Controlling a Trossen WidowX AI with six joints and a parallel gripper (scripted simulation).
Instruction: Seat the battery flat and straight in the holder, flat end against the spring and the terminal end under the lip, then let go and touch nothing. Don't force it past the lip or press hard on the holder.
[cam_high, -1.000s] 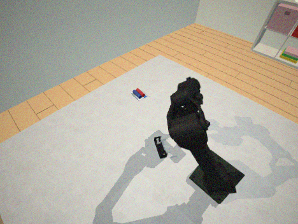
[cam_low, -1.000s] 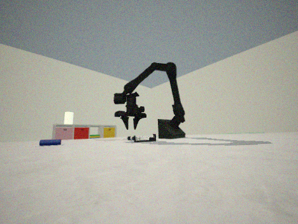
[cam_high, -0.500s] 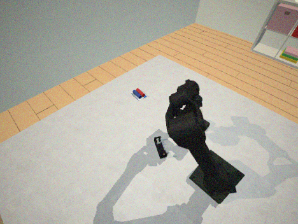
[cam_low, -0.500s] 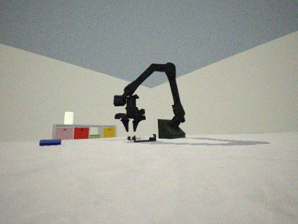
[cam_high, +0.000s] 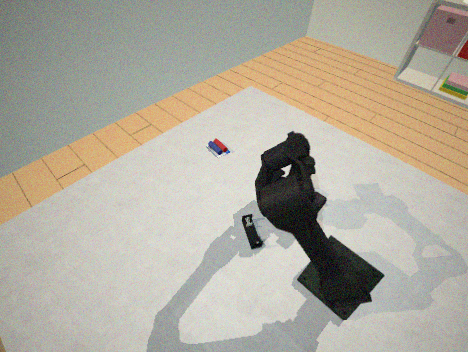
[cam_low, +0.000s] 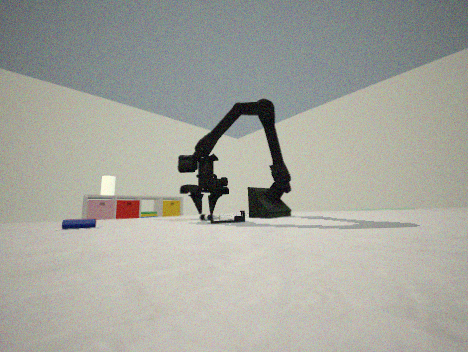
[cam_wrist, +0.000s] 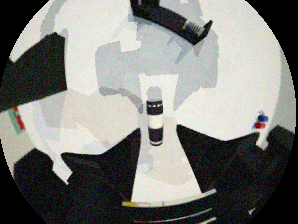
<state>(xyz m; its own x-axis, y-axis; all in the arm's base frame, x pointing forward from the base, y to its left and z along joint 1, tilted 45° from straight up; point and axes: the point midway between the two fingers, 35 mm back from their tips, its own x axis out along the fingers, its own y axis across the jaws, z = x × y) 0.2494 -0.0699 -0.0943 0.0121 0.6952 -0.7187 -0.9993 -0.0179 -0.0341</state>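
The battery is 1 cm below my gripper tip.
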